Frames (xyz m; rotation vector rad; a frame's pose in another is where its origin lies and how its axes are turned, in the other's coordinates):
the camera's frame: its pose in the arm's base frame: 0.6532 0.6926 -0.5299 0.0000 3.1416 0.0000
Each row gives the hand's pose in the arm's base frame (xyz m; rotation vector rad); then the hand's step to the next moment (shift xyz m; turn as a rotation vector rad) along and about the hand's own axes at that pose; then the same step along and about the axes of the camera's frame.
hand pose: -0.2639 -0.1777 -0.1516 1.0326 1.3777 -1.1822
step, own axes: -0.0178 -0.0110 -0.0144 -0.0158 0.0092 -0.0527
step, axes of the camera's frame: 0.0107 0.0126 -0.0193 -0.0029 0.0536 -0.0153
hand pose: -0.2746 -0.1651 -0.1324 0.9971 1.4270 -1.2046
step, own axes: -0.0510 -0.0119 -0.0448 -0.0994 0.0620 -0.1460
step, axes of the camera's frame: 0.0098 0.0423 -0.0535 -0.0535 0.1548 -0.0906
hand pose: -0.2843 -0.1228 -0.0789 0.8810 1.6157 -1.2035
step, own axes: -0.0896 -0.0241 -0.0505 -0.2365 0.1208 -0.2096
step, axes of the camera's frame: 0.0046 0.0399 -0.0977 -0.1370 0.2285 -0.2085
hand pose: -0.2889 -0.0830 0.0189 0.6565 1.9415 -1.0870
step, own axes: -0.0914 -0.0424 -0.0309 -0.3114 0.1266 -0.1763
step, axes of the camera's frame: -0.0065 0.0007 -0.1052 -0.1952 0.1985 -0.2580
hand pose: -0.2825 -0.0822 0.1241 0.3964 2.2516 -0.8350
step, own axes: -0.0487 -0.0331 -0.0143 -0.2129 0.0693 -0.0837
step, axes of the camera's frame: -0.0114 -0.0173 -0.0570 -0.1436 0.0983 -0.1639
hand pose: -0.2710 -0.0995 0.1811 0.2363 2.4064 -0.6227
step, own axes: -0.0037 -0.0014 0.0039 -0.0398 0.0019 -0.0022
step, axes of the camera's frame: -0.0046 -0.0032 -0.0001 -0.0306 0.0022 -0.0255
